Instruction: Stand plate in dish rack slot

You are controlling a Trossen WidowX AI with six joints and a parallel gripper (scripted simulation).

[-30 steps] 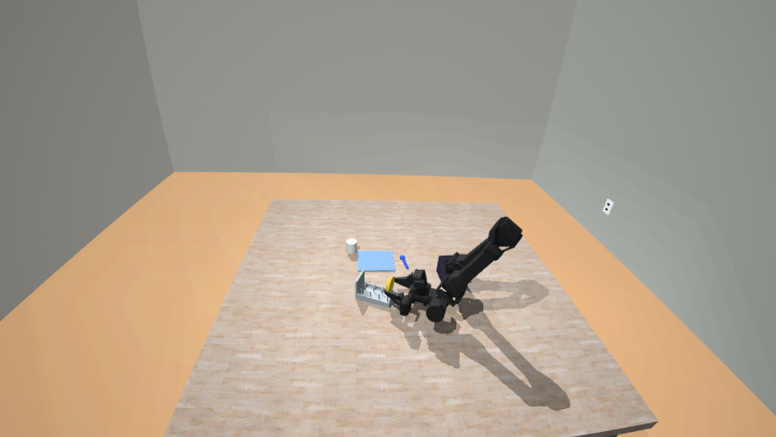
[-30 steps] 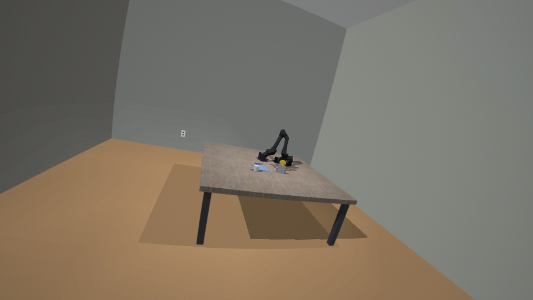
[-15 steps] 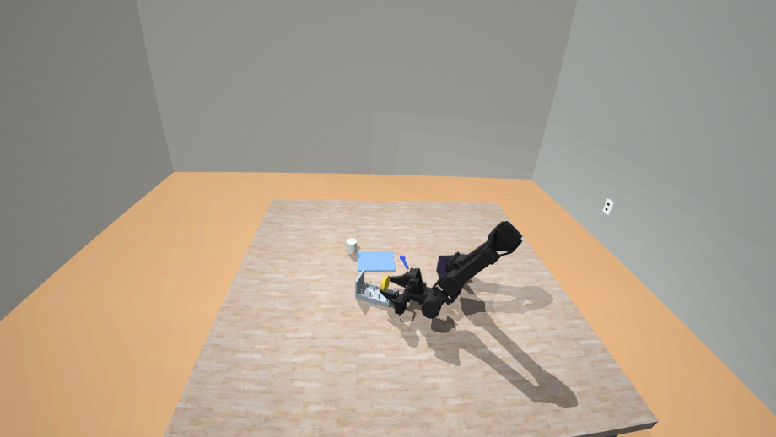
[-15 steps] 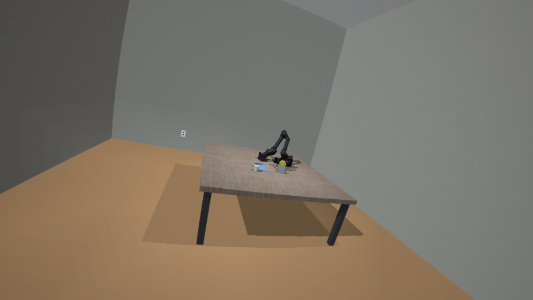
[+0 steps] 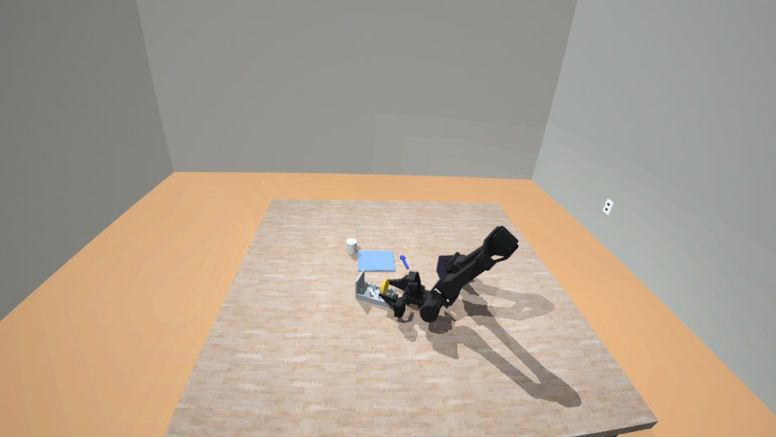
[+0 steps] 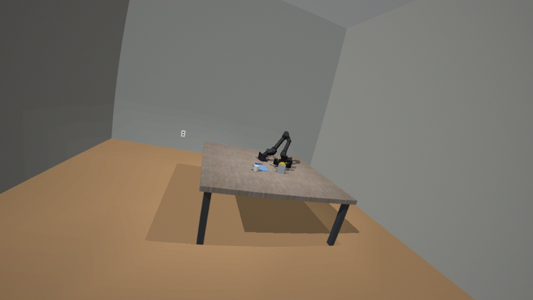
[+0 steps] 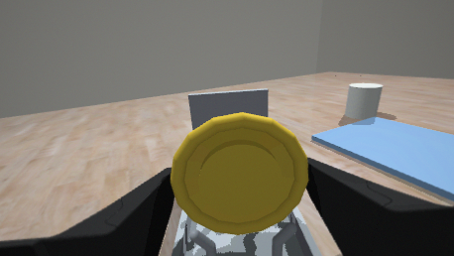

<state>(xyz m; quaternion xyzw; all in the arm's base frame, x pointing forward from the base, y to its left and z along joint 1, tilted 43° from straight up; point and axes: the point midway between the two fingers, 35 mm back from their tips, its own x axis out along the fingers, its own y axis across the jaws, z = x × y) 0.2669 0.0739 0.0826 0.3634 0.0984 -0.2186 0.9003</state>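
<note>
Right now my gripper tip is 10 mm past the yellow plate. The rest, counted from my gripper tip: grey dish rack 30 mm below, 20 mm ahead, 10 mm to the right; blue utensil 210 mm to the right, 120 mm behind, 50 mm below; white cup 300 mm to the right, 90 mm ahead, 30 mm below.
</note>
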